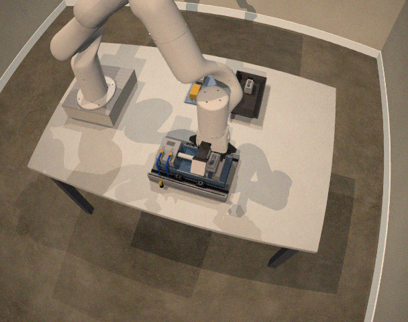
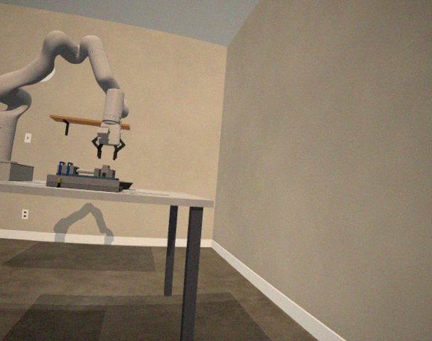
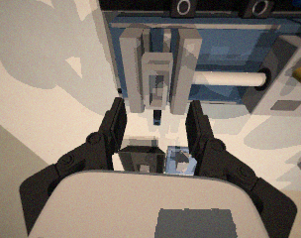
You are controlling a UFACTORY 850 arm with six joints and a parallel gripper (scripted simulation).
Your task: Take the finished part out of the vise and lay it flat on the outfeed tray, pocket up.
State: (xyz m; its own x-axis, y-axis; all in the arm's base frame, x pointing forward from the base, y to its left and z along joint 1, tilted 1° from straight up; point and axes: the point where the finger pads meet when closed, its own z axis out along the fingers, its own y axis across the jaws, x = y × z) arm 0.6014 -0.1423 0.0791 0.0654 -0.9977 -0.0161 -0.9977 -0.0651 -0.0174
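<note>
Right now my hand is 70 mm past the vise and 120 mm above it. From my hand the other things lie so: brass block (200 mm behind, 320 mm to the left, 130 mm below); then blue fixture plate (150 mm behind, 370 mm to the left, 160 mm below).
</note>
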